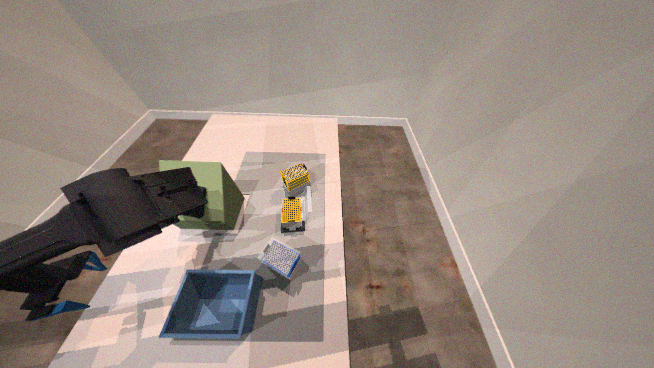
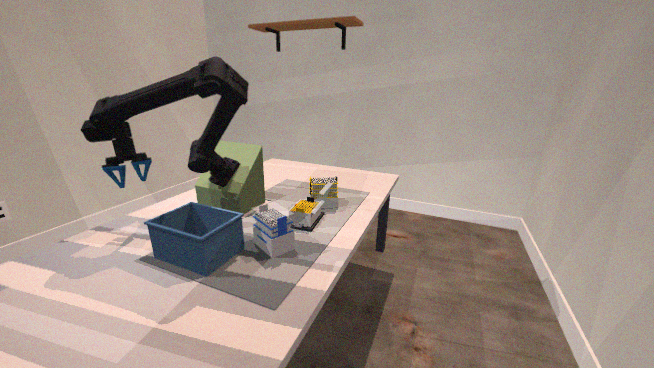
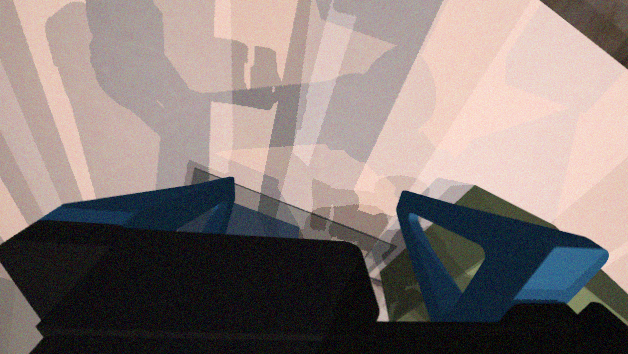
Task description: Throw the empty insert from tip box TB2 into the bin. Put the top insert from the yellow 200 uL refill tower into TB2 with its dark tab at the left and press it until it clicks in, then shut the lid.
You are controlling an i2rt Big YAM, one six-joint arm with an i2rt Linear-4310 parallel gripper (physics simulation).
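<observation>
The tip box (image 1: pixel 293 224) (image 2: pixel 303 221), apparently TB2, stands mid-mat with a yellow perforated insert (image 1: pixel 291 210) (image 2: pixel 304 206) in its top. A small dark tab (image 2: pixel 310 199) shows at the insert's far edge. Its clear lid (image 1: pixel 308 199) (image 2: pixel 328 188) stands open along one side. The yellow refill tower (image 1: pixel 295 176) (image 2: pixel 324 187) stands behind the box, with stacked inserts. The blue bin (image 1: pixel 200 336) (image 2: pixel 220 252) stands at the mat's near end; its floor is partly shaded. My gripper (image 1: pixel 97 288) (image 2: pixel 133 183) (image 3: pixel 319 194) is open and empty, high above the table, away from box, tower and bin.
A white-and-blue tower (image 1: pixel 281 258) (image 2: pixel 274 235) stands between bin and tip box. A tall green sloped block (image 1: pixel 215 200) (image 2: pixel 252 170) (image 3: pixel 480 197) stands behind the bin, close to my arm. A wooden shelf (image 2: pixel 305 24) hangs on the wall.
</observation>
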